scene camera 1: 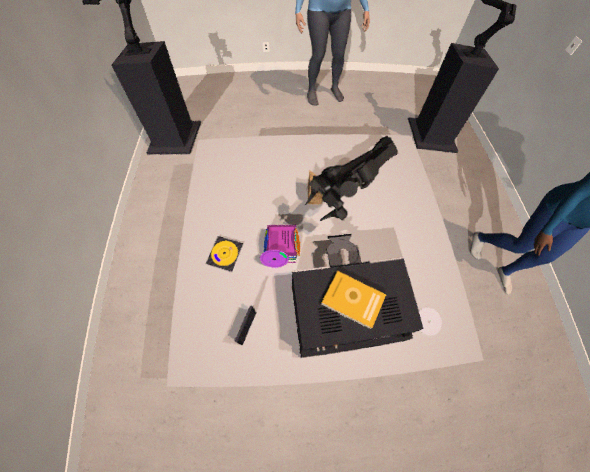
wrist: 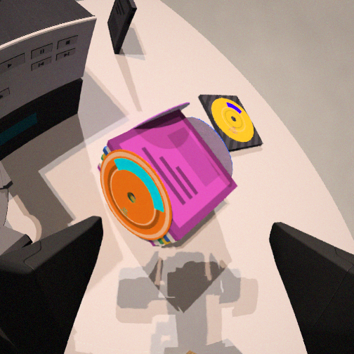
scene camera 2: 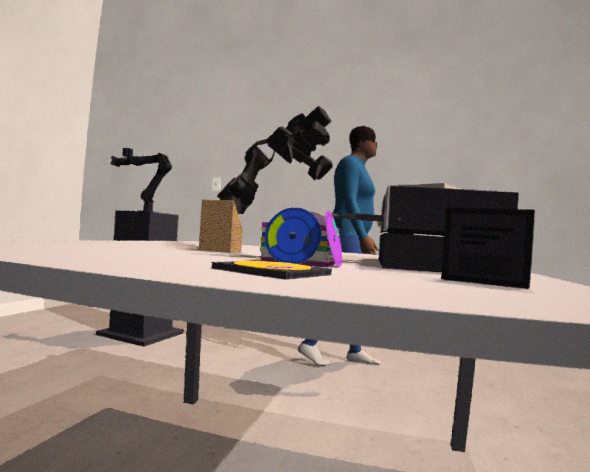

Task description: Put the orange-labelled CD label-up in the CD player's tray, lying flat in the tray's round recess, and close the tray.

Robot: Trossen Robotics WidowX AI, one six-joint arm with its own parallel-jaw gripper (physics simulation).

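Frame: origin at the arm's base, x back, y left, z down, level; millimetres.
Seen in the pictures: gripper, between the fingertips: (scene camera 1: pixel 312 212) (scene camera 2: pixel 303 170); arm's base, origin of its link: (scene camera 2: pixel 223 215).
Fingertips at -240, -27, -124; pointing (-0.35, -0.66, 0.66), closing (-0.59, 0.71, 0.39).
Offsets run from my fingertips to a thing's top centre, as dx, dy, dz. "*": to the spot under its first point.
The orange-labelled CD @(-48, -53, +108) (scene camera 1: pixel 298 242) (wrist: pixel 117 190) leans steeply against one side of a stack of CD cases, label outward with a cyan arc. The CD player (scene camera 1: pixel 310 280) (scene camera 2: pixel 450 207) (wrist: pixel 55 45) stands on a black unit. Its tray @(-162, +140, +97) (scene camera 1: pixel 343 251) is out, with its round recess bare; part of the tray shows at the left edge of the wrist view. My gripper (scene camera 1: pixel 314 211) (scene camera 2: pixel 304 169) (wrist: pixel 189 230) is open and empty, above the table and apart from the orange CD.
A magenta case @(-51, -122, +143) (scene camera 1: pixel 281 238) (wrist: pixel 185 170) tops the stack. Purple @(* -123, -148, +181) (scene camera 1: pixel 274 258) and blue @(-54, -190, +109) (scene camera 2: pixel 292 245) discs lean there. A yellow disc @(-95, -377, +214) (scene camera 1: pixel 225 247) lies on a black case. Nearby are a wooden block (scene camera 2: pixel 217 225), an upright black case @(-417, -236, +100) (scene camera 1: pixel 246 325) and an orange-yellow case @(-329, +150, +19) (scene camera 1: pixel 340 292) atop the player.
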